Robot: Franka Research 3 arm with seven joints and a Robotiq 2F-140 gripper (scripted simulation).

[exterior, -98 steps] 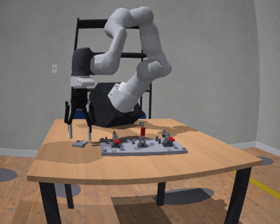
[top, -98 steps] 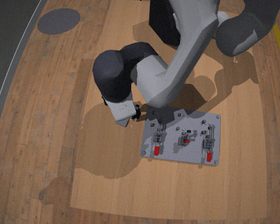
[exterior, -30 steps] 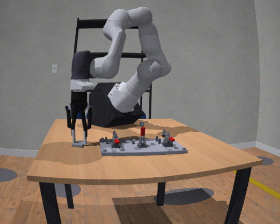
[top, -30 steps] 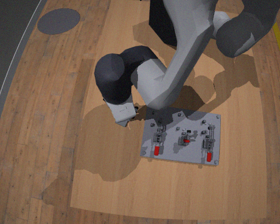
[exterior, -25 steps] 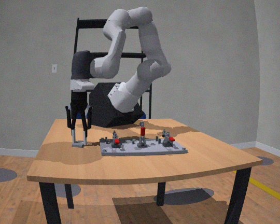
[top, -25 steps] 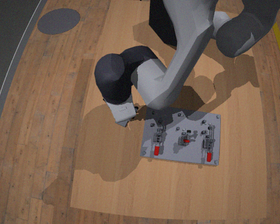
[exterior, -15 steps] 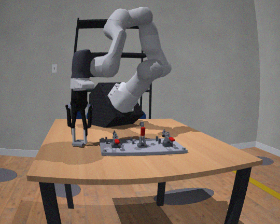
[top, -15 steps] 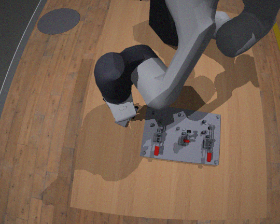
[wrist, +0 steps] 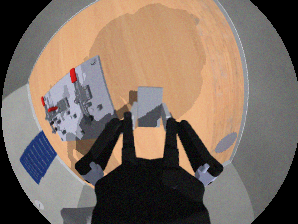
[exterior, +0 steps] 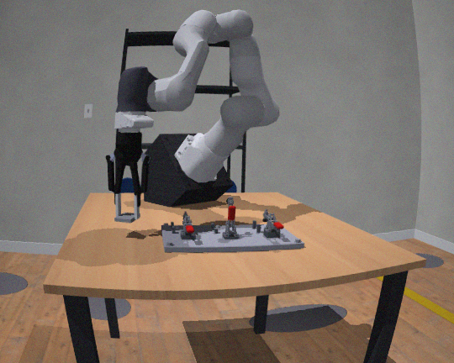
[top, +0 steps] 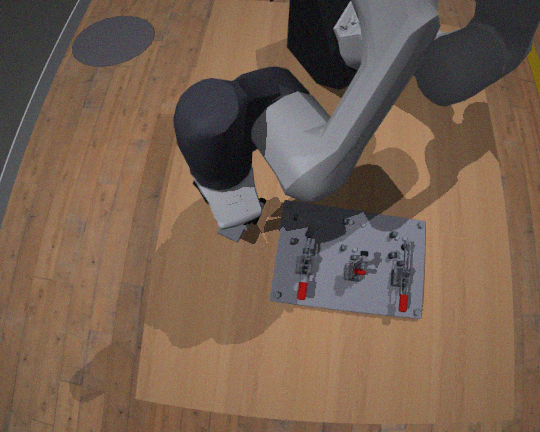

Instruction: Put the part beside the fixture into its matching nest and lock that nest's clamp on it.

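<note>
Now: the grey fixture plate 27 cm to the left of my hand, 7 cm below it and 3 cm behind it. Also, from my hand: grey part 3 cm below.
</note>
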